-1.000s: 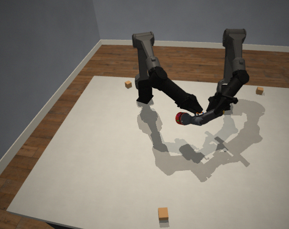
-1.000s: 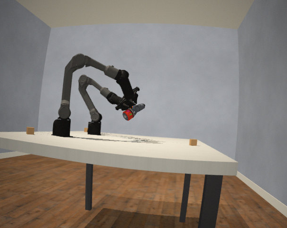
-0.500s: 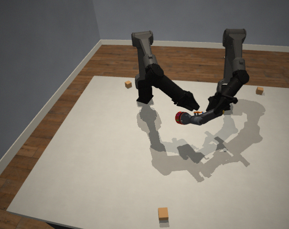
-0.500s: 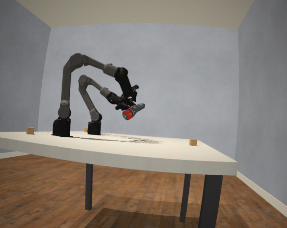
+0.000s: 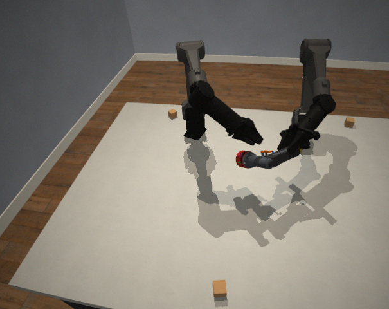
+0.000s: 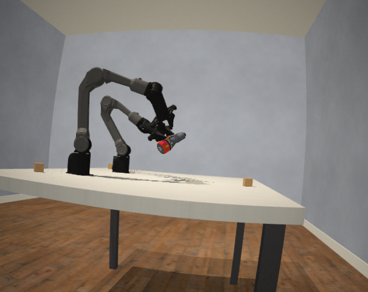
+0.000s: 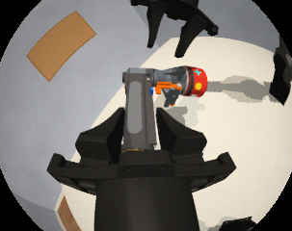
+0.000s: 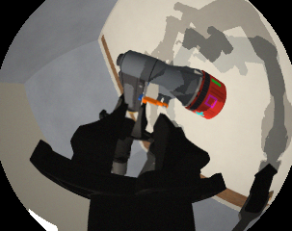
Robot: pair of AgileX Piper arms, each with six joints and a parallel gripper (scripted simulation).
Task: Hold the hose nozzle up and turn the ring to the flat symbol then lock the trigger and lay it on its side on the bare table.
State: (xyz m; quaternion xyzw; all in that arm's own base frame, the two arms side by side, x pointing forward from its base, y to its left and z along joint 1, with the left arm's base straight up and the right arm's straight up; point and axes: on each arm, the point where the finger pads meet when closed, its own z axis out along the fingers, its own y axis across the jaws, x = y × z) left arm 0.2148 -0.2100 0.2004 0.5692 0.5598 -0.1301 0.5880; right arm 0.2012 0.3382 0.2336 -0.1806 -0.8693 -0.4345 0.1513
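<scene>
My left gripper is now 2 cm to the left of the white trigger bar, 2 cm above it and 1 cm short of it. Round my left hand: red spray ring (12 cm to the right, 5 cm below).
</scene>
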